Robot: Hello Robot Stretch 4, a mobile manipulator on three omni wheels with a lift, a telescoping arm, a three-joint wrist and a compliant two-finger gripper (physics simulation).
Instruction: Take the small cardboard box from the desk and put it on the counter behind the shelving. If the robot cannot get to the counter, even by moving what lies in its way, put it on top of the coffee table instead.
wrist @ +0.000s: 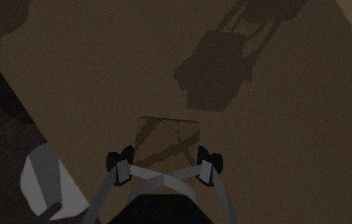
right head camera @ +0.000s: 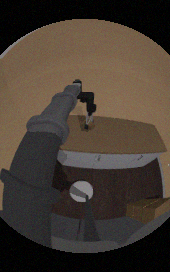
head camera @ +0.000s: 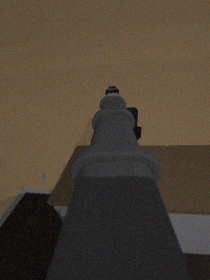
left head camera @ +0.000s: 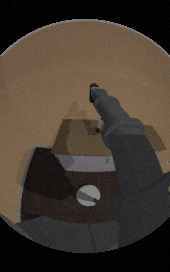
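Seen in the pictures: gripper, fingertip midpoint: (wrist: pixel 165 158) (right head camera: pixel 88 126) (left head camera: pixel 98 130); robot's base, link origin: (right head camera: pixel 81 190) (left head camera: pixel 87 194).
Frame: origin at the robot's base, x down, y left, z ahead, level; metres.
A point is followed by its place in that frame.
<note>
The small cardboard box (wrist: pixel 167 137) {x -1.083, y -0.064, z 0.639 m} is between the two fingertips in the wrist view, with shadow stripes across its top. My gripper (wrist: pixel 165 158) {x -1.034, y -0.087, z 0.619 m} is shut on it, one dark pad against each side. In the right head view the gripper (right head camera: pixel 87 125) {x -1.034, y -0.087, z 0.619 m} hangs over the brown top of the counter (head camera: pixel 185 175) {x -0.882, y -0.478, z 0.647 m} (left head camera: pixel 75 142) {x -0.883, y 0.153, z 0.583 m} (right head camera: pixel 130 137) {x -0.883, y -0.626, z 0.614 m} (wrist: pixel 75 75) {x -0.883, y 0.111, z 0.554 m}, near its middle. The counter has a white front. The box is brown on brown in the head views, and its exact height above the top cannot be told. The desk, the shelving and the coffee table do not show.
A tan wall (head camera: pixel 100 40) {x -1.703, y 0.063, z 1.055 m} (left head camera: pixel 85 55) {x -1.785, y 0.045, z 1.055 m} (right head camera: pixel 120 60) {x -1.719, y -0.437, z 1.029 m} rises behind the counter. Dark wood floor (left head camera: pixel 42 175) {x 0.028, y 0.980, z 0.329 m} (right head camera: pixel 120 190) {x 0.028, y -0.798, z -0.053 m} lies in front. A pale round disc (left head camera: pixel 88 195) {x -0.187, y -0.007, z -0.004 m} (right head camera: pixel 81 191) {x -0.187, y -0.013, z -0.006 m} (wrist: pixel 37 187) {x -0.187, y 0.036, z -0.103 m} shows low down. A larger cardboard box (right head camera: pixel 145 210) {x -0.591, y -0.931, z -0.443 m} shows at the lower right.
</note>
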